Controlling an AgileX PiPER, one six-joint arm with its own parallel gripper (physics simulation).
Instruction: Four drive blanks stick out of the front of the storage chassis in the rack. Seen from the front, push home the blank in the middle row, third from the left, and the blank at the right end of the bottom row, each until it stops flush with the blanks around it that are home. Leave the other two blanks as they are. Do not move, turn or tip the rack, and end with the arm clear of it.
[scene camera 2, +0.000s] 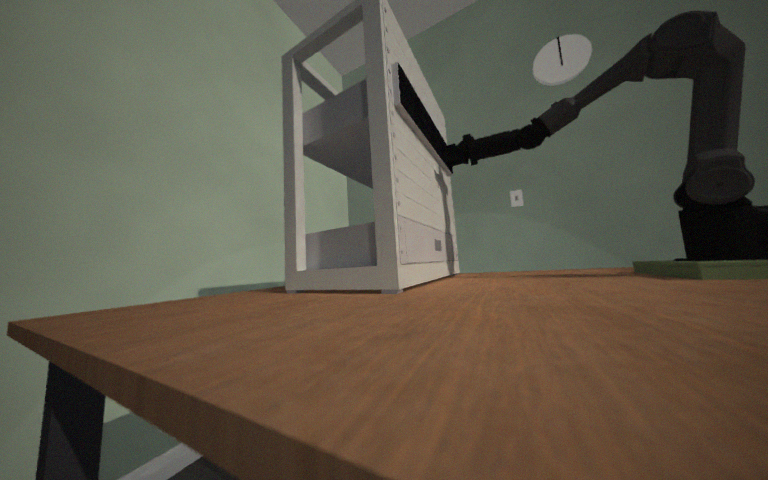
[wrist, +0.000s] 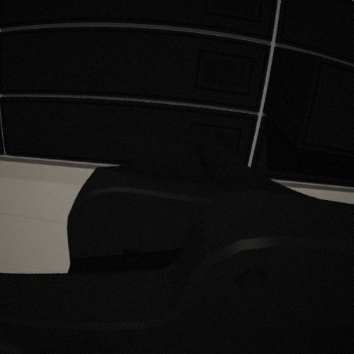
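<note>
The white rack (scene camera 2: 385, 277) stands upright on the table, its storage chassis front a black strip (scene camera 2: 419, 113) seen at a steep angle. In the wrist view dark blanks with pale seams fill the upper part. A bottom-row blank (wrist: 100, 131) lies below a middle-row blank (wrist: 110, 62). Right of the upright seam, another dark blank (wrist: 330, 107) looks larger and nearer, as if sticking out; its column is unclear. My gripper (scene camera 2: 451, 160) (wrist: 187, 153) looks shut and empty, its tips at the far lower part of the chassis front, overlapping the bottom-row blank. Contact is too dark to tell.
White panels (scene camera 2: 421, 186) (wrist: 32, 220) lie below the chassis. The arm (scene camera 2: 501, 145) reaches in from the right, from its base on a green plate (scene camera 2: 668, 269). The wooden table (scene camera 2: 453, 367) has its near edge at the lower left. A wall lies behind the rack.
</note>
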